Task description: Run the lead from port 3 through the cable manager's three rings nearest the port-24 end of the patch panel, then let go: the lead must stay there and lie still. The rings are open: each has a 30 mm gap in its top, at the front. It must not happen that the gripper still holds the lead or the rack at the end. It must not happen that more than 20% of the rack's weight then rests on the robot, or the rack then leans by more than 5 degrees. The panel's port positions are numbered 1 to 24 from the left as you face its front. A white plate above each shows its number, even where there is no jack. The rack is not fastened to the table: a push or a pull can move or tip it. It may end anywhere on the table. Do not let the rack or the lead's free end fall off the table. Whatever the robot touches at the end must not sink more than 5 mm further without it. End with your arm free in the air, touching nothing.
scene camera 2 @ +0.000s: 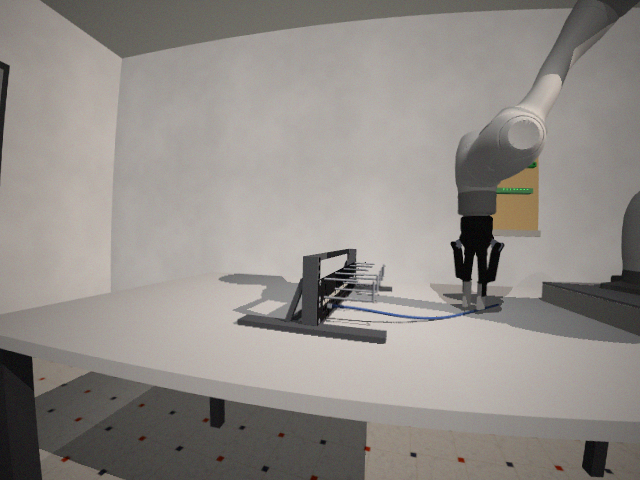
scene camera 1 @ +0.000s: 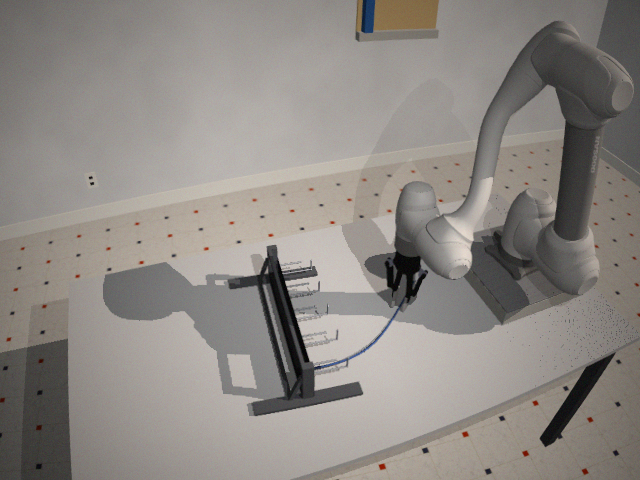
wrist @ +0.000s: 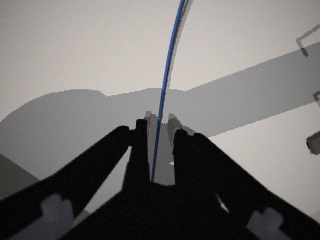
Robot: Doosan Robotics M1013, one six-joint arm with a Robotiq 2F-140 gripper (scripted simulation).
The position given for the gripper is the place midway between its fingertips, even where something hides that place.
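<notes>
The gripper (scene camera 2: 473, 307), visible in the wrist view as well (wrist: 159, 119), shares the scene with a dark rack (scene camera 2: 317, 294).
</notes>
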